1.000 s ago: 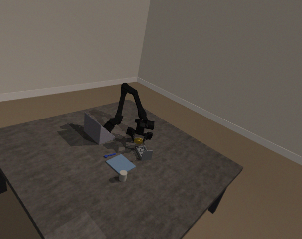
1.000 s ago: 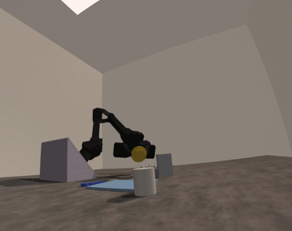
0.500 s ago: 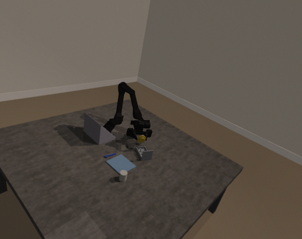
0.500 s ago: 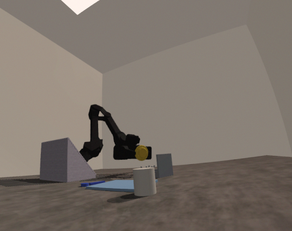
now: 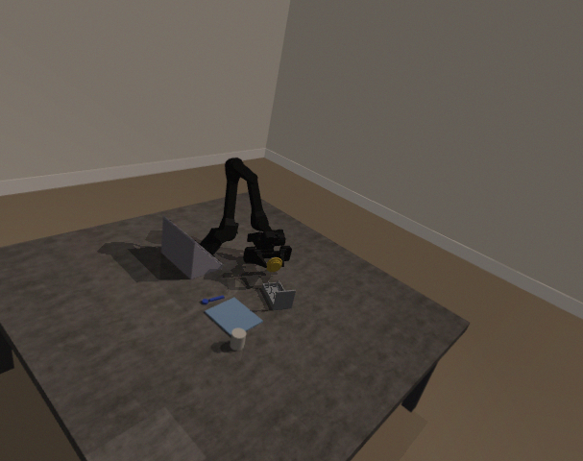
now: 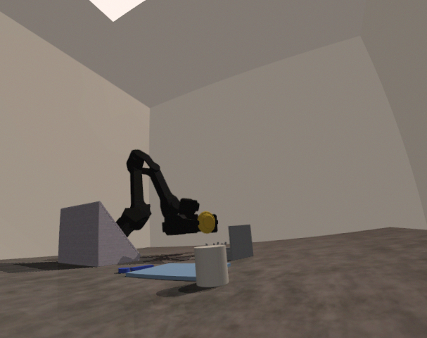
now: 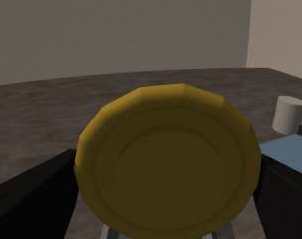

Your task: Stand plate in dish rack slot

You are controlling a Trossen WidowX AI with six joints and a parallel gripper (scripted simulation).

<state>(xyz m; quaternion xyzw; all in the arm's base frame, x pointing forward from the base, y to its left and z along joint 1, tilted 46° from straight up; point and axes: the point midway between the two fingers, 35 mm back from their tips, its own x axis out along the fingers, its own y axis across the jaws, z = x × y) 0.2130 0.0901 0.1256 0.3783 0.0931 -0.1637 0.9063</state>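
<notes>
The grey dish rack is 70 mm below my gripper tip, 60 mm ahead of it and 20 mm to the right of it. Also, from my gripper tip: yellow plate: 10 mm behind; light blue mat: 220 mm to the right, 100 mm below, 60 mm ahead; blue spoon: 240 mm to the right, 90 mm below, 50 mm behind.
</notes>
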